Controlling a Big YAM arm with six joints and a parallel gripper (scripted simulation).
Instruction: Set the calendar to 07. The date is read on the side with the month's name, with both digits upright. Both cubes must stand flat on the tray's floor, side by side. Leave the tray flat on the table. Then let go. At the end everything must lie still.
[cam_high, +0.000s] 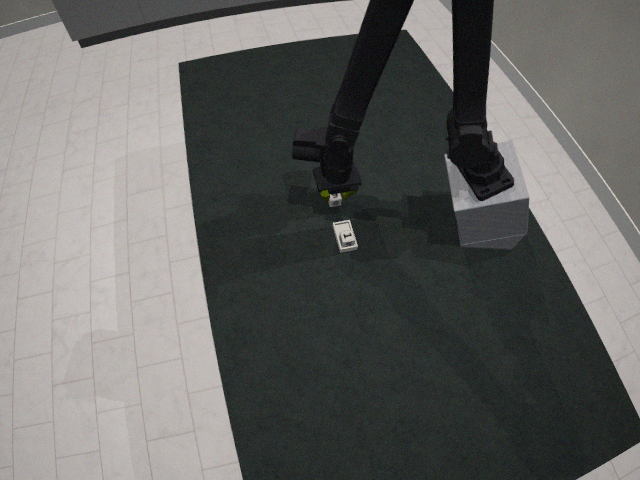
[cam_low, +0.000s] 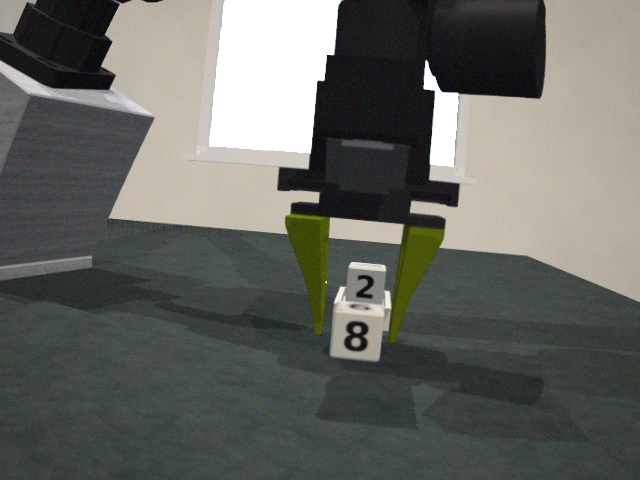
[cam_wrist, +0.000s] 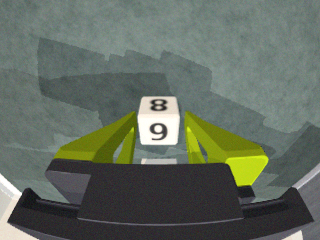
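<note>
My gripper is now 110 mm to the right of the small white tray, 10 mm short of it and 10 mm above it.
</note>
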